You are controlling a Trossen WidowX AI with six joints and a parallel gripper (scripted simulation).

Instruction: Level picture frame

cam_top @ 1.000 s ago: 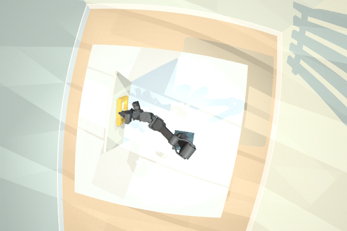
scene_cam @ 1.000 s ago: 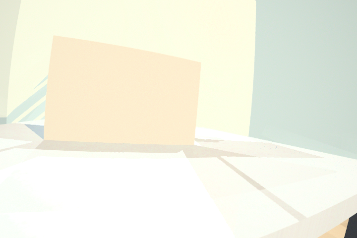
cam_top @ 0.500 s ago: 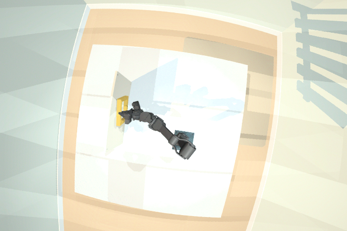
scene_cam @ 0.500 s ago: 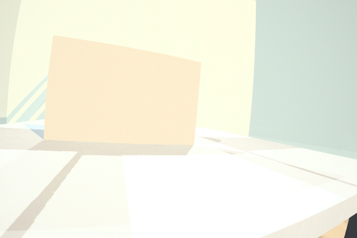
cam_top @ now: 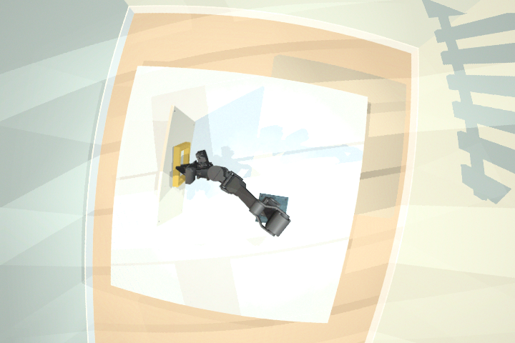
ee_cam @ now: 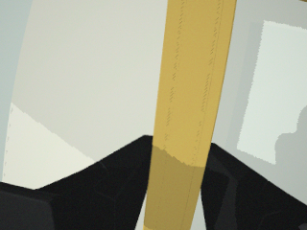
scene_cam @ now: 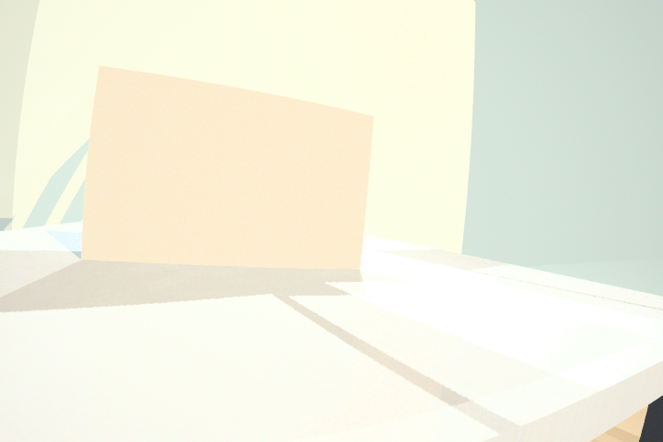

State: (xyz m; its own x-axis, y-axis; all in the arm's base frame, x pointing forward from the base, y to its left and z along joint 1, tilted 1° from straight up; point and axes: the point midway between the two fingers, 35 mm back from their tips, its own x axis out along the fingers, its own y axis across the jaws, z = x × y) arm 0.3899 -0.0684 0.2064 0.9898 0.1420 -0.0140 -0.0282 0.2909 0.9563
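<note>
Now: the picture frame 1 cm ahead of my gripper tip, 1 cm to the right of it and 5 cm below it. Round my gripper tip: grey wall panel: 2 cm ahead, 1 cm to the left, 6 cm below.
</note>
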